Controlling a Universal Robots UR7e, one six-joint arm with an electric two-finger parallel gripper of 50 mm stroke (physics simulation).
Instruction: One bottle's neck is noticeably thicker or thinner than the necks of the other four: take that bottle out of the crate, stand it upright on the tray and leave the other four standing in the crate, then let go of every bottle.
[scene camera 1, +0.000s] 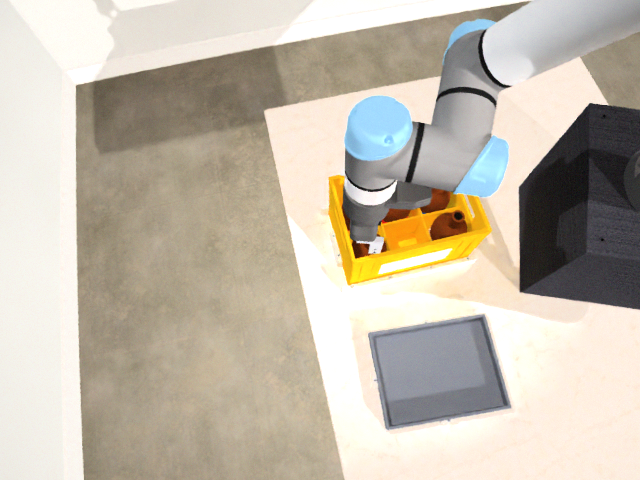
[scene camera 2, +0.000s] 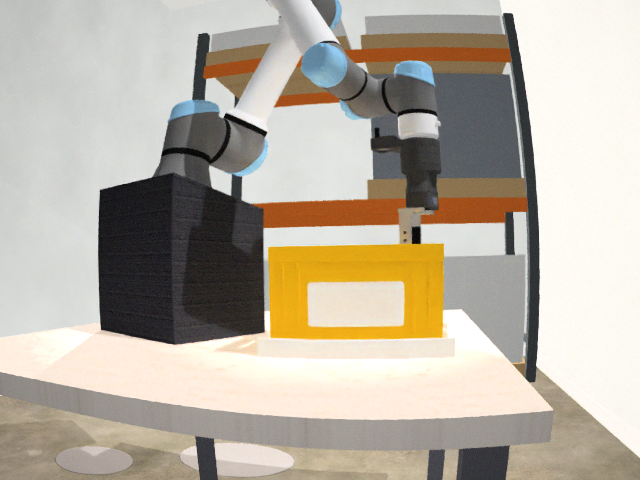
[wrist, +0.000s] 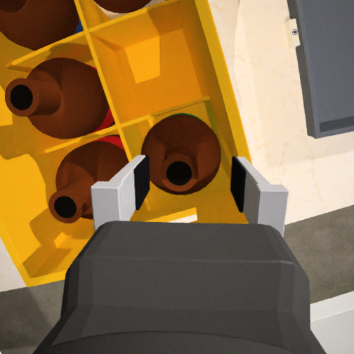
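Pixels of known places: gripper, fingertip midpoint: (scene camera 1: 374, 237); arm's base at its link origin: (scene camera 2: 178, 198).
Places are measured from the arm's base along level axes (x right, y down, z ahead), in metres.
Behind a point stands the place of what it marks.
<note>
The yellow crate (scene camera 1: 359, 271) {y 0.184, x 0.119, z 0.513 m} (scene camera 2: 356, 263) {y 0.144, x 0.281, z 0.366 m} (wrist: 223, 75) holds five brown bottles upright in its compartments. A bottle with a green label edge (scene camera 1: 360, 249) {y 0.168, x 0.156, z 0.495 m} (wrist: 205, 145) stands in the front-left corner compartment of scene camera 1. My gripper (scene camera 1: 369, 248) {y 0.114, x 0.150, z 0.472 m} (scene camera 2: 410, 238) {y 0.114, x 0.150, z 0.472 m} (wrist: 189, 172) is open above the crate. In the wrist view its fingers stand on either side of that bottle's neck, apart from it. Other bottles (wrist: 67, 97) (wrist: 95, 162) (wrist: 40, 22) (wrist: 122, 4) (scene camera 1: 448, 226) {y 0.163, x 0.128, z 0.311 m} stand around. Which neck differs is not clear. The grey tray (scene camera 1: 434, 361) {y 0.286, x -0.096, z 0.432 m} (wrist: 330, 65) carries no bottle.
One crate compartment (scene camera 1: 408, 232) {y 0.276, x 0.182, z 0.353 m} (wrist: 165, 65), between two bottles on the tray side, is empty. A large black block (scene camera 1: 555, 206) {y 0.117, x 0.069, z 0.118 m} (scene camera 2: 136, 263) {y 0.142, x 0.126, z -0.054 m} stands beside the crate. A storage rack (scene camera 2: 522, 180) stands behind the table (scene camera 2: 310, 387) {y 0.292, x 0.482, z 0.300 m}.
</note>
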